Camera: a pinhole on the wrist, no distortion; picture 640 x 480 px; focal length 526.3 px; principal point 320.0 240.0 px. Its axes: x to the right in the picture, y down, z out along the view. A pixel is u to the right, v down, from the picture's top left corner.
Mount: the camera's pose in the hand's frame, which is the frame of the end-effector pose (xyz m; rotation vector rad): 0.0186 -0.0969 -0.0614 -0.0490 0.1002 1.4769
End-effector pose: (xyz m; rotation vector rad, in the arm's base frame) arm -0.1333 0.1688 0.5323 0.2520 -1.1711 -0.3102
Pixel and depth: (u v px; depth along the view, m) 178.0 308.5 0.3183
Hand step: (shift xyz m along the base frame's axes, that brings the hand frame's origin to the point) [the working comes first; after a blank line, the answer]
In the camera's frame: -0.0859 0.0414 0.3183

-0.2684 -0.1396 0.0298
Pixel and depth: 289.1 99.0 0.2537
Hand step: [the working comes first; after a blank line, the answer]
In the camera's frame: -0.0149 -0.0680 0.2537

-0.1535 -0.1283 0.1184
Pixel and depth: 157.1 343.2 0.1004
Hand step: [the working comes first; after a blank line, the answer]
In the camera's frame: -0.0311 0.0197 0.1004

-0.0516 -0.1096 -0.0255
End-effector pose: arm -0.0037 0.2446 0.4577 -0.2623 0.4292 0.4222
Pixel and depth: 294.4 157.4 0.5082
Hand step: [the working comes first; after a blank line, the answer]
In the camera's frame: -0.0247 -0.0798 0.5082

0.2844 0.1147 0.3509
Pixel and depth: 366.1 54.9 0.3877
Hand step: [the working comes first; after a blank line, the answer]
In the camera's frame: 0.0340 -0.1364 0.3877

0.2690 0.1284 0.2068
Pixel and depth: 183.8 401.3 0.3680
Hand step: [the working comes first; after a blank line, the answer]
In the camera's frame: -0.0952 0.1128 0.3680

0.1018 -0.0535 0.3414
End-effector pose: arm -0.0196 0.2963 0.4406 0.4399 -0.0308 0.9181
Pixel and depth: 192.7 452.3 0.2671
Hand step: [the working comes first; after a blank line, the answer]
In the camera's frame: -0.0646 0.1077 0.2671

0.0794 -0.2116 0.1323
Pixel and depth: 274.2 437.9 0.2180
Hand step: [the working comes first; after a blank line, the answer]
In the camera's frame: -0.0190 0.0820 0.2180

0.0584 -0.1497 0.1025
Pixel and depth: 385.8 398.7 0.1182
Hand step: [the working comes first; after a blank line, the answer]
In the camera's frame: 0.0148 0.0356 0.1182

0.0545 -0.0653 0.0244
